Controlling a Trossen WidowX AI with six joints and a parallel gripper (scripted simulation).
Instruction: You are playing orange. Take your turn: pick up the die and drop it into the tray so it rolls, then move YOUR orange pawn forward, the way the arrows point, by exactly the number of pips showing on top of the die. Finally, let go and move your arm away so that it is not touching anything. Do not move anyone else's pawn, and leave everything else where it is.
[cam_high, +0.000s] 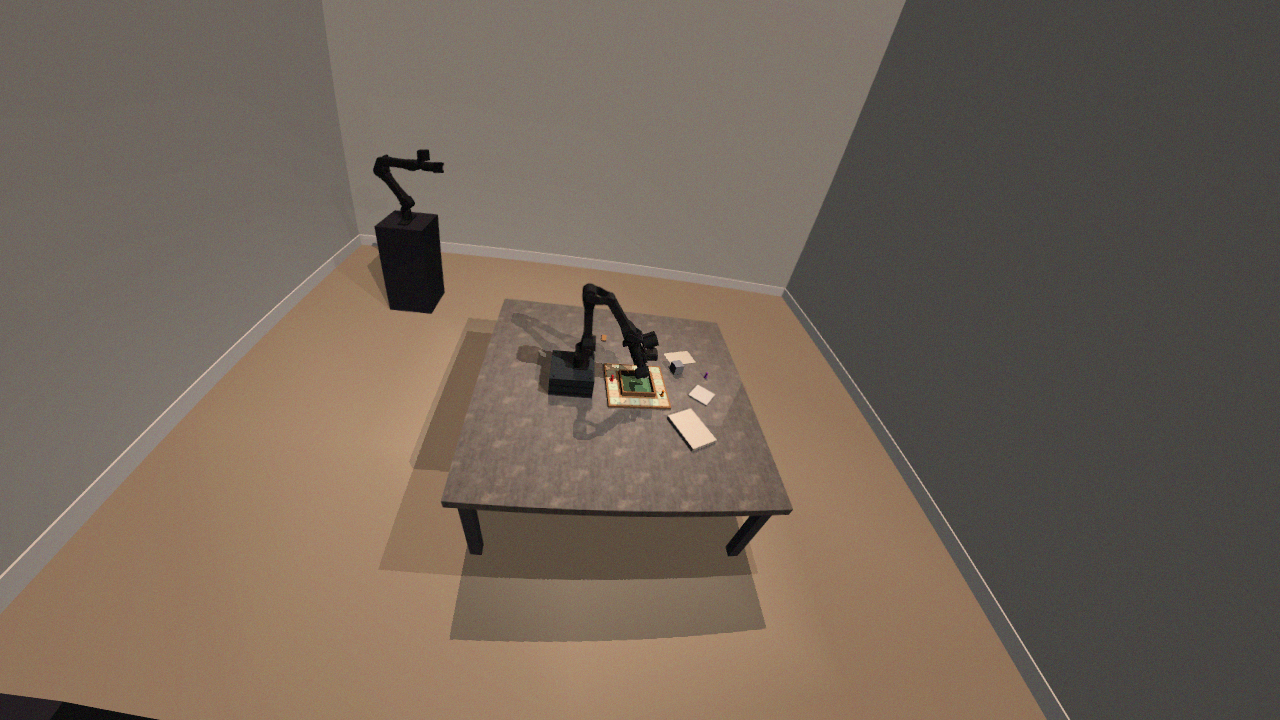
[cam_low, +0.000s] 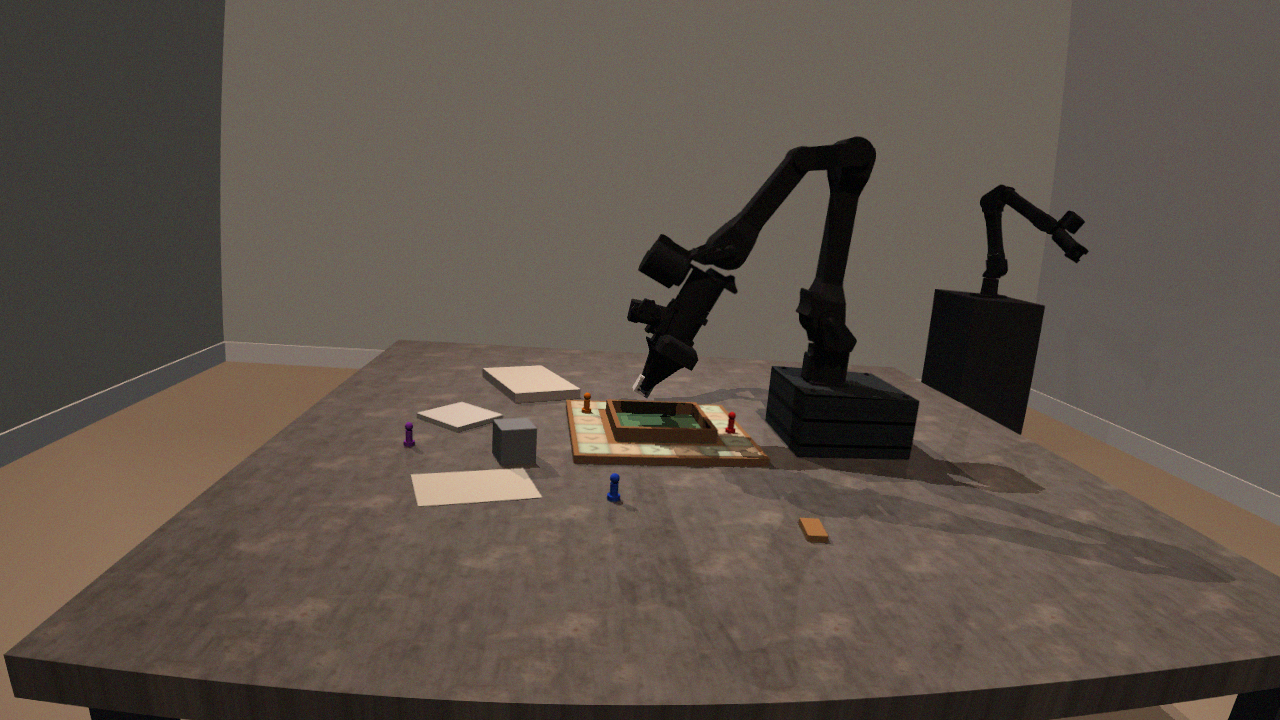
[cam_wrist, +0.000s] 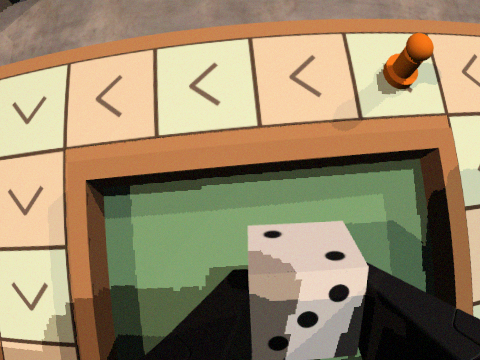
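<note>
My gripper tip is now 9 cm short of the orange pawn, 6 cm to the left of it and 5 cm above it. Also, from my gripper tip: grey cube 19 cm ahead, 14 cm to the left, 5 cm below; white die right at my gripper tip; red pawn 15 cm behind, 5 cm below, 1 cm to the left.
</note>
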